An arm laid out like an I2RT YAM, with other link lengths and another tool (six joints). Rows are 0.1 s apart.
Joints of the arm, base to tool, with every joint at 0 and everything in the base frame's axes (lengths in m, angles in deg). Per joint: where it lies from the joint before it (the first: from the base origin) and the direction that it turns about. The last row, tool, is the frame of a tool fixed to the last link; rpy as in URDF.
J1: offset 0 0 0.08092 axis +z
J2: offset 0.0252 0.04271 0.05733 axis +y
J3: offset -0.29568 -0.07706 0 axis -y
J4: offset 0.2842 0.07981 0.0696 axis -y
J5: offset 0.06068 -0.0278 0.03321 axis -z
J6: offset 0.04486 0 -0.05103 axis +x
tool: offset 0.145 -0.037 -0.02 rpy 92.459 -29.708 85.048
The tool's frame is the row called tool.
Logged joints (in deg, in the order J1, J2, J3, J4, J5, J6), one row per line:
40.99 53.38 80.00 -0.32 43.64 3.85
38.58 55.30 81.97 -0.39 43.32 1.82
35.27 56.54 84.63 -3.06 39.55 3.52
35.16 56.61 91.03 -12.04 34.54 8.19
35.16 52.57 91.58 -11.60 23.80 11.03
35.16 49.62 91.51 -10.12 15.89 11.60
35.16 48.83 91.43 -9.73 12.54 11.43
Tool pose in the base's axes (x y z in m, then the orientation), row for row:
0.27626 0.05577 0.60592 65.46 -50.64 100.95
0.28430 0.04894 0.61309 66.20 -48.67 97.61
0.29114 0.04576 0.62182 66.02 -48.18 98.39
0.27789 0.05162 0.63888 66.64 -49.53 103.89
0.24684 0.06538 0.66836 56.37 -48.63 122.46
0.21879 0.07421 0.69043 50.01 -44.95 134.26
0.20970 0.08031 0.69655 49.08 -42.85 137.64
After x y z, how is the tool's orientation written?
As angles about the fixed x, y, z axes (roll, pitch, yaw), in degrees.
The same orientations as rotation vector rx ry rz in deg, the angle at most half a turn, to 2 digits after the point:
89.26 22.45 111.28
87.89 22.00 108.10
87.45 22.87 108.51
89.28 27.10 113.20
83.41 32.17 126.67
76.40 36.54 135.35
73.40 39.26 137.88

